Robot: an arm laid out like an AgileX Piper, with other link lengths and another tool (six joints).
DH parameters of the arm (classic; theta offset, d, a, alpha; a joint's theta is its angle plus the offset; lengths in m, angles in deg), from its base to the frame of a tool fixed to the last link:
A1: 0 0.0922 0 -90
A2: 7.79 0 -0.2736 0
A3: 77.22 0 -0.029 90
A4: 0 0.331 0 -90
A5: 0 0 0 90
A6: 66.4 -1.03 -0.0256 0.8
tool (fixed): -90 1.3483 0 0
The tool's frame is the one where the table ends.
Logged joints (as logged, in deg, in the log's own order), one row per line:
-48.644, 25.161, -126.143, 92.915, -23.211, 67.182
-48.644, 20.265, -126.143, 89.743, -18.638, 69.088
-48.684, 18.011, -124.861, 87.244, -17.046, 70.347
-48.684, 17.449, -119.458, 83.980, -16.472, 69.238
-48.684, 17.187, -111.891, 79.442, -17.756, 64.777
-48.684, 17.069, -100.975, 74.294, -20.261, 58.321
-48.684, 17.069, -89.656, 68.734, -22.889, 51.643
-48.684, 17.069, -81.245, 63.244, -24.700, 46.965
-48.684, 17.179, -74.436, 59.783, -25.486, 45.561
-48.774, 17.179, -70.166, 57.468, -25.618, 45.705
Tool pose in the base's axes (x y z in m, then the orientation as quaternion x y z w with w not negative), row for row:
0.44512, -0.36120, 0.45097, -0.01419, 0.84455, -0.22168, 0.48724
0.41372, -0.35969, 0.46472, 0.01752, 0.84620, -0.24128, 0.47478
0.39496, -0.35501, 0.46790, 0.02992, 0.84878, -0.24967, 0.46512
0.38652, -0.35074, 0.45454, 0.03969, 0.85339, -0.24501, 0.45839
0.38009, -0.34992, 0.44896, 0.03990, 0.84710, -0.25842, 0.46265
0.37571, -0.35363, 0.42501, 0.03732, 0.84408, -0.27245, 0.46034
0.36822, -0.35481, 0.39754, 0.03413, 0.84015, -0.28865, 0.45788
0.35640, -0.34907, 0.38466, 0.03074, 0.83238, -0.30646, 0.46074
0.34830, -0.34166, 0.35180, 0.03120, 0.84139, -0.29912, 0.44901
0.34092, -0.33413, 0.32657, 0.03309, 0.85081, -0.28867, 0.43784
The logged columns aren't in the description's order. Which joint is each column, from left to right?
Columns, left to right: A1, A4, A3, A2, A6, A5.
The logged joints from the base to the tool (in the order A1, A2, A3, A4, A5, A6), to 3 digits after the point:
-48.644, 92.915, -126.143, 25.161, 67.182, -23.211
-48.644, 89.743, -126.143, 20.265, 69.088, -18.638
-48.684, 87.244, -124.861, 18.011, 70.347, -17.046
-48.684, 83.980, -119.458, 17.449, 69.238, -16.472
-48.684, 79.442, -111.891, 17.187, 64.777, -17.756
-48.684, 74.294, -100.975, 17.069, 58.321, -20.261
-48.684, 68.734, -89.656, 17.069, 51.643, -22.889
-48.684, 63.244, -81.245, 17.069, 46.965, -24.700
-48.684, 59.783, -74.436, 17.179, 45.561, -25.486
-48.774, 57.468, -70.166, 17.179, 45.705, -25.618

